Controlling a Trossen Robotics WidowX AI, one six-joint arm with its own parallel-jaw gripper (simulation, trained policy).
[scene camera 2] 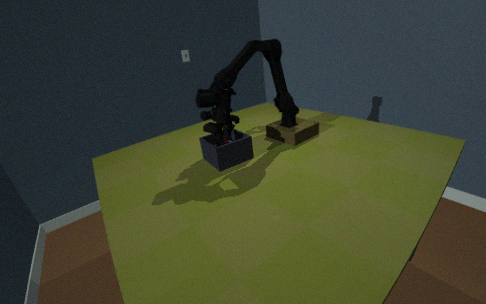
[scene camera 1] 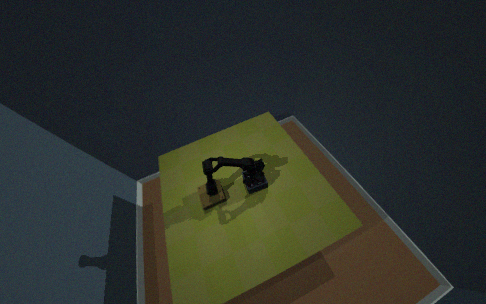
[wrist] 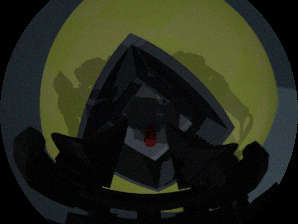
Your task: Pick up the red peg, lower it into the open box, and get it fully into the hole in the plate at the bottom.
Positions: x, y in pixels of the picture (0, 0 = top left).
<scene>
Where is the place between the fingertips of my gripper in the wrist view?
At 147, 124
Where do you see a dark blue box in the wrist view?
135, 62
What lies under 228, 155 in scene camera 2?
A dark blue box.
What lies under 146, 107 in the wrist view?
A light grey plate.
</scene>
